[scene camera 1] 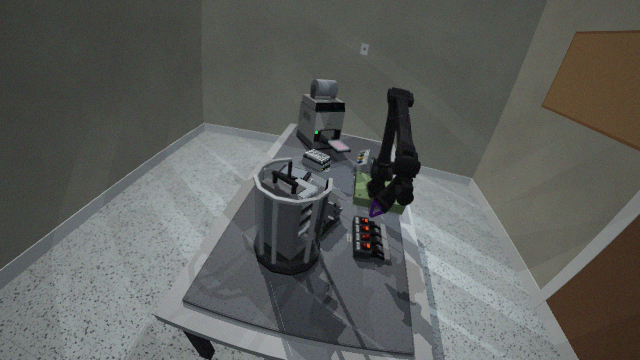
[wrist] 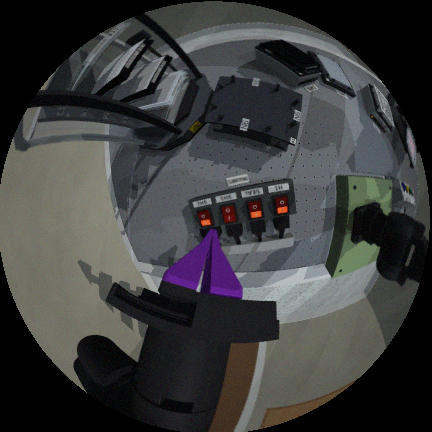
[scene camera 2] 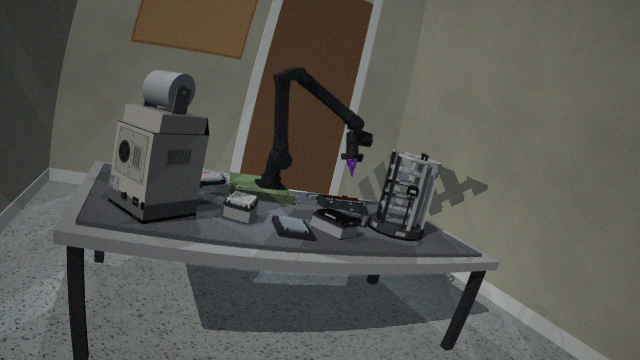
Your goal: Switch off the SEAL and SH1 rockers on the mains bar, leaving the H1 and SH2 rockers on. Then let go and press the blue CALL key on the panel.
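Places are measured from the arm's base along level axes (x back, y right, z up), in millimetres.
Where they show: gripper, fingertip midpoint: (scene camera 1: 370, 216) (wrist: 211, 232) (scene camera 2: 351, 176); arm's base, origin of the base link: (scene camera 1: 375, 191) (wrist: 365, 220) (scene camera 2: 269, 186).
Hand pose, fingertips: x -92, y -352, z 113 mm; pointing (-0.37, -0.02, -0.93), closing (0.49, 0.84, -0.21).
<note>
Things, the pixels of their top centre, and the offset from my fingertips.
- mains bar, middle of its top: (wrist: 244, 229) (scene camera 1: 373, 232) (scene camera 2: 337, 193) dx +44, dy +22, dz -100 mm
- SH1 rocker, middle of its top: (wrist: 227, 214) dx +11, dy -2, dz -100 mm
- SEAL rocker, middle of its top: (wrist: 255, 210) dx +11, dy +48, dz -100 mm
- H1 rocker, middle of its top: (wrist: 282, 205) dx +12, dy +98, dz -100 mm
- SH2 rocker, middle of its top: (wrist: 203, 218) dx +10, dy -52, dz -100 mm
- panel, middle of its top: (scene camera 2: 205, 169) (scene camera 1: 365, 155) dx +54, dy +674, dz -69 mm
- clear-walled carousel, middle of its top: (scene camera 1: 293, 171) (scene camera 2: 416, 151) dx -295, dy -87, dz +196 mm
- dark block with pegs, middle of its top: (wrist: 255, 96) (scene camera 2: 350, 202) (scene camera 1: 322, 207) dx -181, dy +102, dz -77 mm
- large grey machine, middle of its top: (scene camera 2: 174, 72) (scene camera 1: 326, 80) dx -267, dy +934, dz +303 mm
The mains bar (scene camera 1: 356, 240) (scene camera 2: 342, 203) (wrist: 242, 213) lies on the table with four labelled rockers. In the wrist view the SH1 rocker (wrist: 229, 214) is dark, while the SEAL rocker (wrist: 255, 209), the H1 rocker (wrist: 282, 204) and the SH2 rocker (wrist: 204, 219) show lit orange parts. My gripper (scene camera 1: 371, 215) (scene camera 2: 352, 175) (wrist: 211, 232) is shut and empty, its purple tips raised above the bar and apart from it. The panel (scene camera 1: 363, 159) (wrist: 407, 193) stands beyond the green base with small coloured keys; their labels are too small to read.
The clear-walled carousel (scene camera 1: 285, 230) (scene camera 2: 406, 200) stands across from the bar. A dark block with pegs (wrist: 255, 105) sits beside it. The green arm base (scene camera 1: 362, 192) (scene camera 2: 240, 186) (wrist: 352, 225) lies between bar and panel. A large grey machine (scene camera 1: 320, 120) (scene camera 2: 170, 175) stands at the far end.
</note>
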